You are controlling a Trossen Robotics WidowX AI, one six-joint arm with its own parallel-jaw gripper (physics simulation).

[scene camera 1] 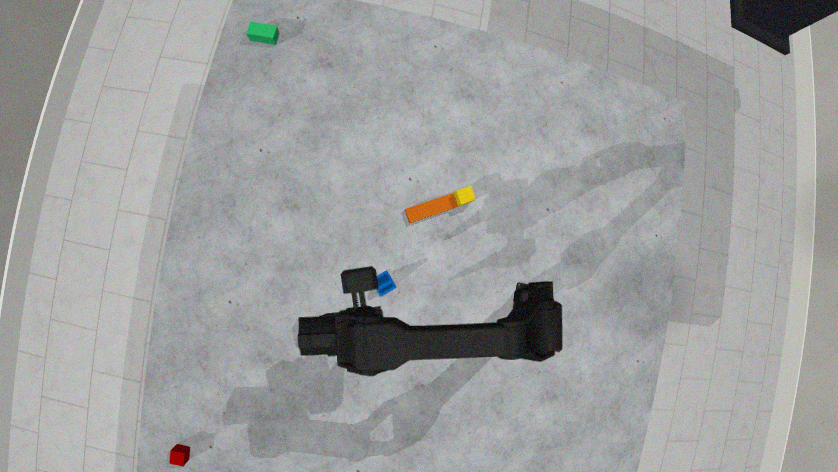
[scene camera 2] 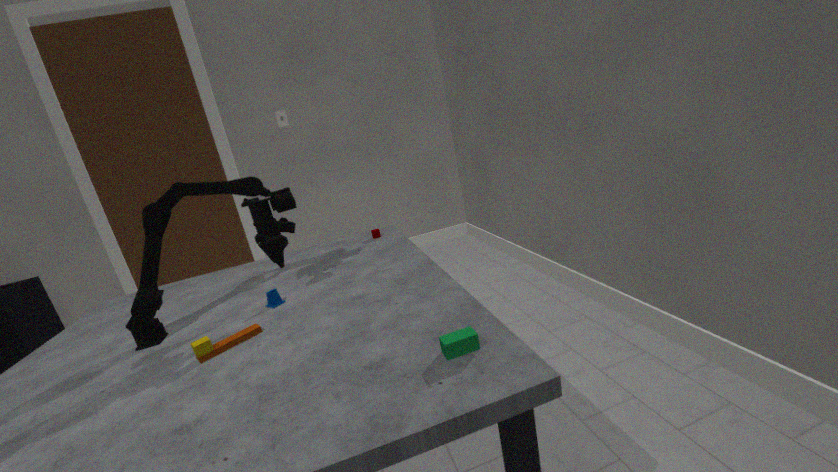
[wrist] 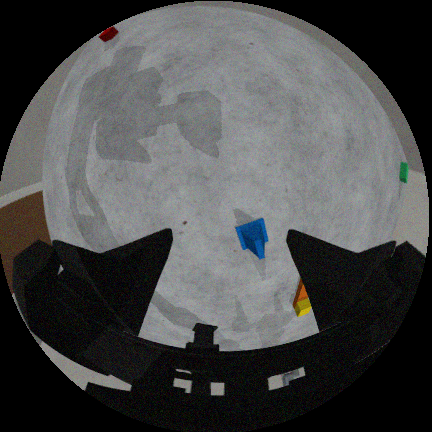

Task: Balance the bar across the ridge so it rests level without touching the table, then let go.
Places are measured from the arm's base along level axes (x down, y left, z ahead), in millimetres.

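Pixels of known places: gripper, fingertip midpoint: (scene camera 2: 279, 265) (wrist: 231, 235); arm's base, origin of the base link: (scene camera 1: 527, 297) (scene camera 2: 152, 342) (wrist: 204, 327).
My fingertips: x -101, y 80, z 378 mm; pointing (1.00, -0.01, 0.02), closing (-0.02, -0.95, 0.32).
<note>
For each thing: its top centre in the pictures, then the offset to it from my fingertips. Level surfaces: height alone.
- orange bar, middle of its top: (scene camera 1: 442, 203) (wrist: 310, 299) (scene camera 2: 224, 329) dx +57, dy -253, dz -124 mm
- yellow block, middle of its top: (scene camera 1: 466, 195) (scene camera 2: 200, 341) (wrist: 304, 311) dx +57, dy -282, dz -175 mm
- small blue ridge, middle of its top: (wrist: 258, 247) (scene camera 1: 384, 284) (scene camera 2: 271, 291) dx +60, dy -59, dz -34 mm
- green block, middle of its top: (scene camera 2: 457, 335) (scene camera 1: 261, 29) dx +68, dy -580, dz +362 mm
- small red cube, middle of its top: (scene camera 1: 176, 458) (scene camera 2: 375, 230) dx +68, dy +420, dz +362 mm
- table, its level: dx +101 mm
An orange bar (scene camera 1: 429, 208) (scene camera 2: 234, 340) (wrist: 300, 292) lies flat on the table, with a yellow block (scene camera 1: 465, 195) (scene camera 2: 202, 347) (wrist: 302, 307) at one end. In the wrist view a finger hides part of the bar. The small blue ridge (scene camera 1: 385, 283) (scene camera 2: 273, 298) (wrist: 253, 237) stands on the table, apart from the bar; in scene camera 1 the arm's dark part is right beside it. My gripper (wrist: 231, 235) is open and empty, above the table. In scene camera 2 its fingers overlap each other, and in scene camera 1 the arm hides them.
A green block (scene camera 1: 262, 33) (scene camera 2: 459, 343) (wrist: 404, 172) lies near a table corner, far from the bar. A small red cube (scene camera 1: 179, 454) (scene camera 2: 375, 233) (wrist: 108, 34) lies near another edge of the table (scene camera 1: 328, 117) (scene camera 2: 351, 410). A dark object (scene camera 2: 26, 322) stands beyond the table.
</note>
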